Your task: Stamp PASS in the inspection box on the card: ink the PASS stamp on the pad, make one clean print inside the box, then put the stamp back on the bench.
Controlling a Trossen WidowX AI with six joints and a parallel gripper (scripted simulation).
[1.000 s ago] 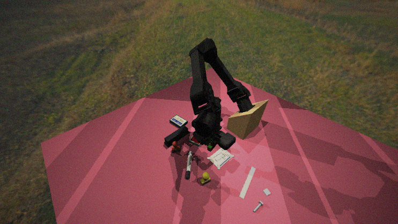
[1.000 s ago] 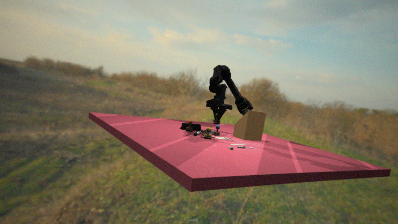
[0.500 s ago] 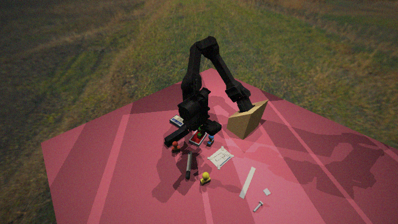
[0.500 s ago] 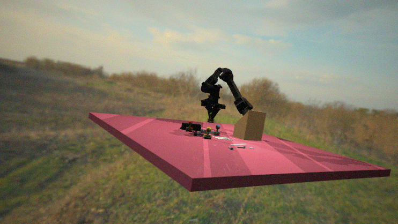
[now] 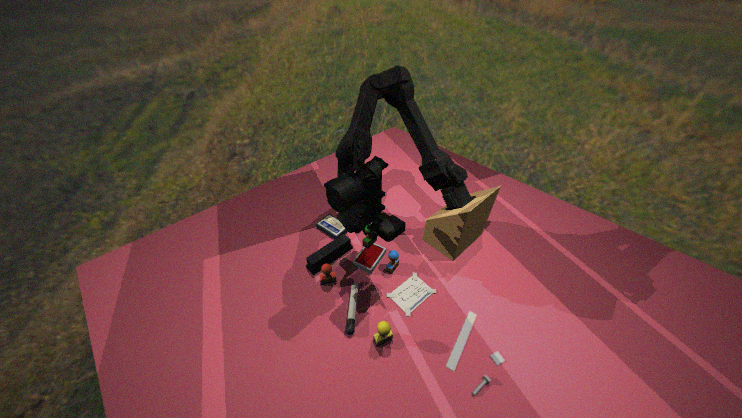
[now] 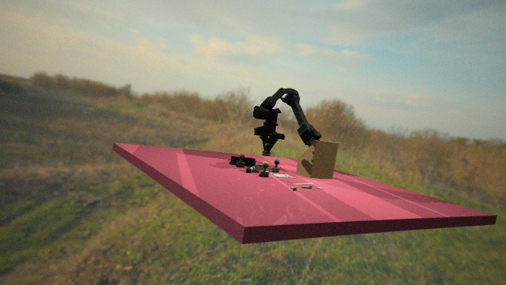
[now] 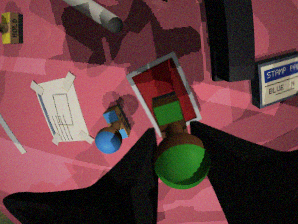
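The red ink pad is 9 cm below my gripper tip. From my gripper tip the other things lie so: blue stamp 7 cm below, 6 cm to the left, 3 cm behind; then black bar 8 cm to the right, 8 cm below, 8 cm ahead; then green-knobbed stamp right at my gripper tip.
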